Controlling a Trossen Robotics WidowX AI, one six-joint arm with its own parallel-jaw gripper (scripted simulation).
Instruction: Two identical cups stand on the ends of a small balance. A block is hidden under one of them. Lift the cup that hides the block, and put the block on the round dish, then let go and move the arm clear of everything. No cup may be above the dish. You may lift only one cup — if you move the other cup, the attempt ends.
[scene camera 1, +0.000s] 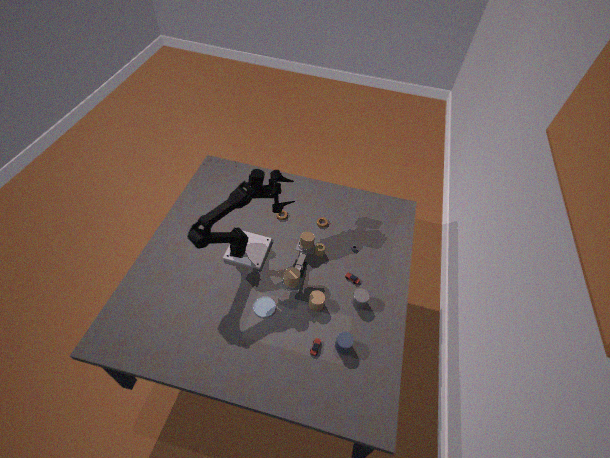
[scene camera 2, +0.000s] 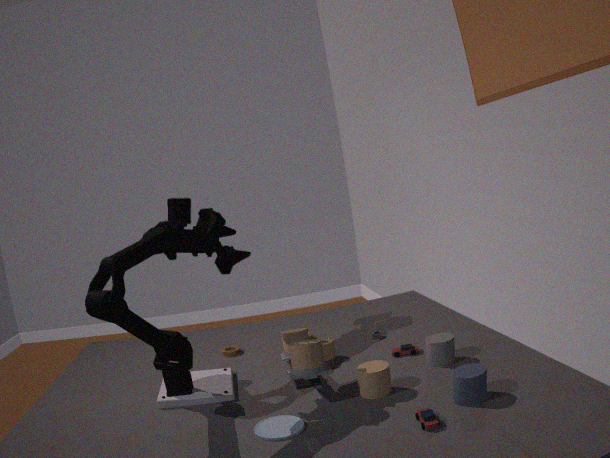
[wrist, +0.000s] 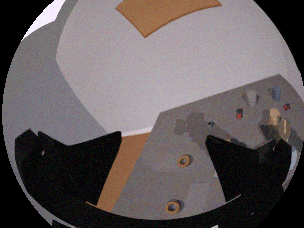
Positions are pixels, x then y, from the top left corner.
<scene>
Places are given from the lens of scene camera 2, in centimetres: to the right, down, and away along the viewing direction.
gripper (scene camera 2: 242, 243): -16, 4, 126
tan cup (scene camera 2: 373, 376): 14, 30, 94
</scene>
